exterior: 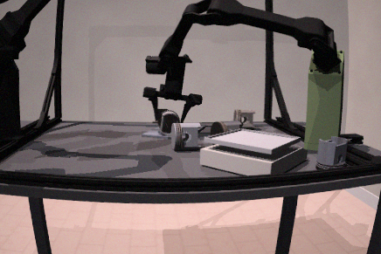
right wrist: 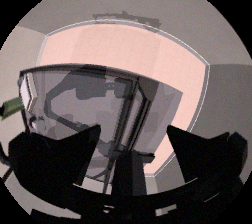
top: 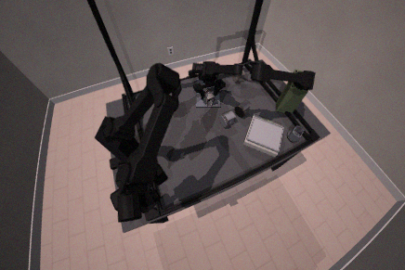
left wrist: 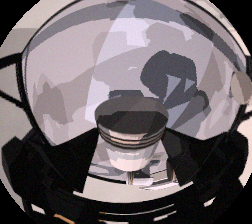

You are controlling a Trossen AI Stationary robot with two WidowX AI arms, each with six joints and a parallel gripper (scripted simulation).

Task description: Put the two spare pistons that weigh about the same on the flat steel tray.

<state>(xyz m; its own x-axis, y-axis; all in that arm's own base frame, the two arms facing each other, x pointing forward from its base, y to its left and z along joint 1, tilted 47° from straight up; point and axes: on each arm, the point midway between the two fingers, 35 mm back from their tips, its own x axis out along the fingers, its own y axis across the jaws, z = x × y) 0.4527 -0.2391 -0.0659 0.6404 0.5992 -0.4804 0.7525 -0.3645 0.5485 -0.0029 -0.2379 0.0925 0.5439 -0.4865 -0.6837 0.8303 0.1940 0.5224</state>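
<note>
Now: left hand 60 mm past the flat grey steel tray, 20 mm to the right of it and 70 mm above it. Round my left hand: piston 110 mm behind, 260 mm to the left, 40 mm below; white scale pan 350 mm ahead, 190 mm to the left, 20 mm below.
</note>
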